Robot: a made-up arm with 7 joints.
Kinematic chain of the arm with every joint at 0, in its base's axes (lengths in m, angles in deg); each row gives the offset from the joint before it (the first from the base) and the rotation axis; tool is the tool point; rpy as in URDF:
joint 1: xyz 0 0 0.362 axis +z
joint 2: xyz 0 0 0 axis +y
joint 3: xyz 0 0 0.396 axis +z
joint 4: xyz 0.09 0 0 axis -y
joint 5: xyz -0.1 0 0.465 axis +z
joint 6: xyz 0 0 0 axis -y
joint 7: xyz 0.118 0 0 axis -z
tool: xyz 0 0 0 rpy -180 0 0
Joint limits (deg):
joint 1: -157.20..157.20
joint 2: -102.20..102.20
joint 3: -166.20..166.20
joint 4: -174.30..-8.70
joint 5: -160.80..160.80
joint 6: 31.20..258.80
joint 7: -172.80..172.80
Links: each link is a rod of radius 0.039 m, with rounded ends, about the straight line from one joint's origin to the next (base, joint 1, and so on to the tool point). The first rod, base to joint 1, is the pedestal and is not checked.
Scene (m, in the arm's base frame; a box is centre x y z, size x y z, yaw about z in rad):
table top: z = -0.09
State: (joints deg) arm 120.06 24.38 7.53 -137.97 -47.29 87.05 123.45
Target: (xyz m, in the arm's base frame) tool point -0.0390 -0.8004 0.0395
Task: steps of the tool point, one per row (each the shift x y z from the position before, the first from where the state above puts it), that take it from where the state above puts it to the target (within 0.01 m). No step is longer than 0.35 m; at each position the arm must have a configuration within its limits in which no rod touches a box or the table.
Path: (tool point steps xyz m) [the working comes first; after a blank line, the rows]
Joints at the target: 47.55 -81.70 -127.47 -82.19 -51.22 81.96 123.45
Straight joint move there: clear.

1: 0.1494 0.1546 0.1341
2: 0.2109 0.0552 0.1576
3: 0.2296 -0.0678 0.1507
4: 0.1981 -0.1871 0.1134
5: 0.1223 -0.2745 0.0506
6: 0.0205 -0.3098 -0.0265
7: -0.0828 -0.2855 -0.1040
8: -0.1637 -0.2093 -0.1682
9: -0.2057 -0.1002 -0.2088
10: -0.2036 0.0168 -0.2203

